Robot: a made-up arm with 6 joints. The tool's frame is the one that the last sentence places.
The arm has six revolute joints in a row. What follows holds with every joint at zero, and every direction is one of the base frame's. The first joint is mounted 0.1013 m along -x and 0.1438 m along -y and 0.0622 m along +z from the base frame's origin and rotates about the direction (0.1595, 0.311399, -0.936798). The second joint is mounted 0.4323 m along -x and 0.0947 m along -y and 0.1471 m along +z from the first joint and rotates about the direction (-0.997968, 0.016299, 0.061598). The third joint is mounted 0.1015 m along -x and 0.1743 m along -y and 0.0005 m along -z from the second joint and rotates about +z. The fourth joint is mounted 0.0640 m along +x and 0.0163 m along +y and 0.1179 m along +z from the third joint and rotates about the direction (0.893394, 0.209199, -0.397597). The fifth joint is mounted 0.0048 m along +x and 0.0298 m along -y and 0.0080 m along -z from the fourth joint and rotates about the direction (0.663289, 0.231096, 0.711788). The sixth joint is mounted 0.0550 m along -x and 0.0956 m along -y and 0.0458 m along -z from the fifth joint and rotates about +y. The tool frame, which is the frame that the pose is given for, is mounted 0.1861 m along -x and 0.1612 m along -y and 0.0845 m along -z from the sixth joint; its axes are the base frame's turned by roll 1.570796, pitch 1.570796 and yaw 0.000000 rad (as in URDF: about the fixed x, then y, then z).
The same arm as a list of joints. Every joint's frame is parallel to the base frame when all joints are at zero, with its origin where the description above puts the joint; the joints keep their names.
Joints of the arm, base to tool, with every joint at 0 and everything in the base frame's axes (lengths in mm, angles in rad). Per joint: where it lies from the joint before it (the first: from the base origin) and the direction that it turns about. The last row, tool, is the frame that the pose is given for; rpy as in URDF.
joint 1: axis 0.1595 0.311399 -0.936798 origin -101.3 -143.8 62.2
joint 2: axis -0.997968 0.016299 0.061598 origin -432.3 -94.7 147.1
joint 3: axis +z origin -101.5 -174.3 -0.5
joint 4: axis 0.893394 0.209199 -0.397597 origin 64 16.3 117.9
joint 5: axis 0.663289 0.231096 0.711788 origin 4.8 -29.8 -8
joint 6: axis +y origin -55 -95.6 -45.8
tool: origin -186.1 -161.2 -84.5 rpy 1.5708 1.5708 0

